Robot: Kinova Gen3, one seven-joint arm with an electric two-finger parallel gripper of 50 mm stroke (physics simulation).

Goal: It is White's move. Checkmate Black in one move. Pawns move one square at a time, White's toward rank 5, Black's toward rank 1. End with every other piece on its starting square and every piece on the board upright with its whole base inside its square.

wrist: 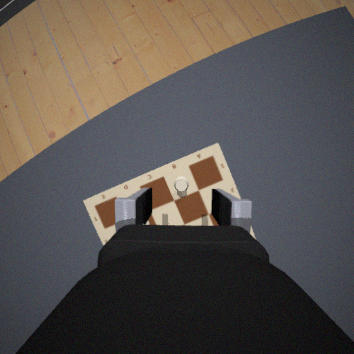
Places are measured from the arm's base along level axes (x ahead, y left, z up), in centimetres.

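Where they show: gripper, between the fingertips: (pixel 181 200).
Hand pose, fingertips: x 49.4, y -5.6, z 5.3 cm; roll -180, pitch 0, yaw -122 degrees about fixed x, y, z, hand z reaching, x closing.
Note:
Each offset is from my fingertips to the top centre of the thing. "spot": to the spot under its first point. Level surfaces: height alone.
A pale piece with a round top @[dx +0.4, dy -0.3, dz -9.2 cm] (pixel 181 184) stands upright on the light square B1 of the chessboard @[spot: dx +1.8, dy -7.2, dz -12.5 cm] (pixel 217 149); its type cannot be told from above. Its base shows a little below its top and seems to lie inside the square. My gripper (pixel 181 200) is open and empty, high above the board, with its fingers on either side of the B file near ranks 1 and 2. The dark squares A1, C1 and E1 show no piece on their visible parts. The fingers and the gripper body hide the rest of the board, so the other pieces do not show.
A dark grey round table top @[dz -13.1 cm] (pixel 290 125) surrounds the board. Its curved edge runs from the left side to the upper right, with a wooden plank floor (pixel 100 50) beyond it. Two small grey shadow-like marks lie on the board between the fingers.

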